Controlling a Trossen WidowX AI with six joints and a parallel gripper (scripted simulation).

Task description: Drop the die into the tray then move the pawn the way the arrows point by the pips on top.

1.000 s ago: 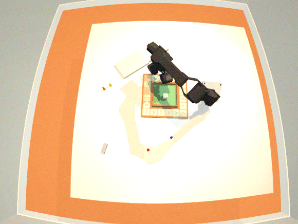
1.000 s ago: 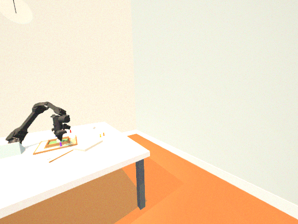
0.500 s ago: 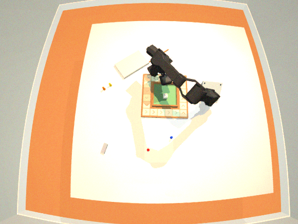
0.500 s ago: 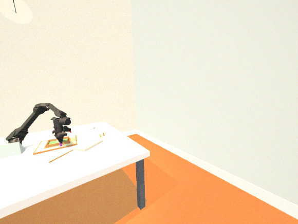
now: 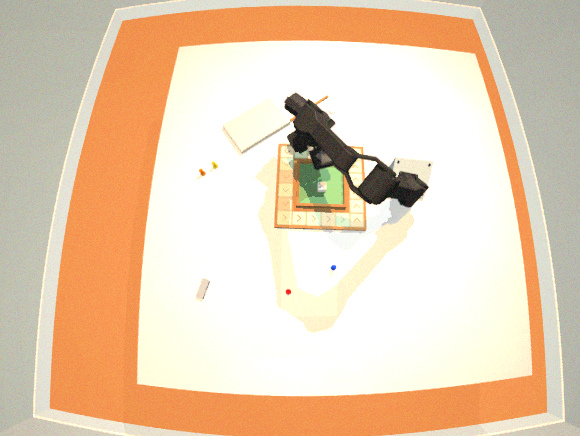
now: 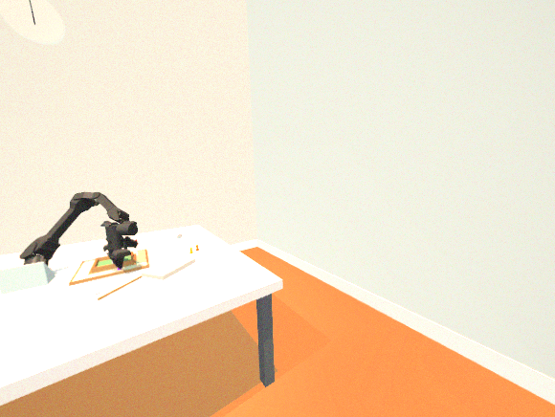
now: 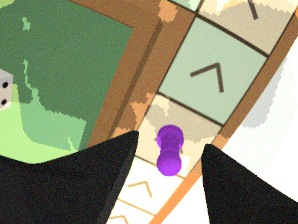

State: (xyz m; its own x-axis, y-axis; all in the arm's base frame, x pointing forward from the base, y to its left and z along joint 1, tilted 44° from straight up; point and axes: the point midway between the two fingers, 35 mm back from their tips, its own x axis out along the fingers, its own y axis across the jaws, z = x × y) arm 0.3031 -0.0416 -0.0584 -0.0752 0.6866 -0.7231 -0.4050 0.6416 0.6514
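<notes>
The white die lies 4 cm behind my gripper tip and 12 cm to the left of it. From my gripper tip the other things lie so: green dice tray: 4 cm behind, 11 cm to the left, 2 cm below; then purple pawn: 1 cm above; then thin stick: 4 cm ahead, 18 cm to the right, 2 cm below.
</notes>
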